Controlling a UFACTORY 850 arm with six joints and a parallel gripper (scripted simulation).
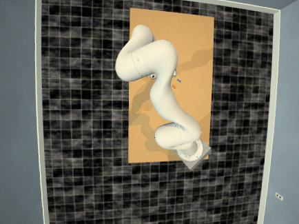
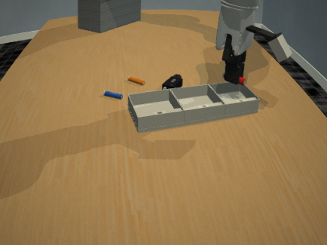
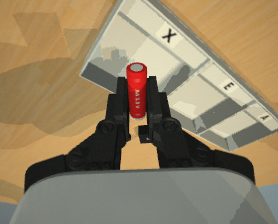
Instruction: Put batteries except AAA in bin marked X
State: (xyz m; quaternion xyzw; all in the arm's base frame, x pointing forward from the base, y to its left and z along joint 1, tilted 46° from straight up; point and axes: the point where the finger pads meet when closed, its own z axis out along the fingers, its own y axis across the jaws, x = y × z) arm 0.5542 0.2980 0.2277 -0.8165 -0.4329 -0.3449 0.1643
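The red battery lies 2 cm below my hand. Round my hand: grey bin row: 7 cm to the right, 6 cm below, 5 cm ahead; black hex nut: 13 cm to the right, 8 cm behind, 7 cm below; black 9 V battery: 13 cm to the right, 7 cm below, 3 cm behind.
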